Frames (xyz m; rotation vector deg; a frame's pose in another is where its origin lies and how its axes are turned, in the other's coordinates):
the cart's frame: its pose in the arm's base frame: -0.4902 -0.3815 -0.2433 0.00 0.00 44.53
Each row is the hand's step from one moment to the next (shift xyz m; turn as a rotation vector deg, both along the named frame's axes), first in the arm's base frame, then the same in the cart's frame.
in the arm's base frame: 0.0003 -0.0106 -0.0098 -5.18 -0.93 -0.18
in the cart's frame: -0.0072 -0.0078 -0.0098 -4.34 2.97 -0.18
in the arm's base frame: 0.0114 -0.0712 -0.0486 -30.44 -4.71 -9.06
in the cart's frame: -0.0418 -0.0588 -0.0486 -25.00 17.99 -9.06
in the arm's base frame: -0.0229 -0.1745 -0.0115 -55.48 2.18 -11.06
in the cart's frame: -0.1387 -0.1083 -0.0115 -38.02 40.46 -11.06
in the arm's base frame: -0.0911 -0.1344 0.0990 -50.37 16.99 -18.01
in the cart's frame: -0.1592 -0.0319 0.0990 -23.99 47.44 -18.01
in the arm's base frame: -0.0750 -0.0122 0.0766 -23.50 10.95 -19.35
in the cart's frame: -0.0620 0.0439 0.0766 -9.07 24.29 -19.35
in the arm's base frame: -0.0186 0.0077 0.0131 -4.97 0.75 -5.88
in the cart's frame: -0.0079 0.0185 0.0131 -3.02 4.02 -5.88
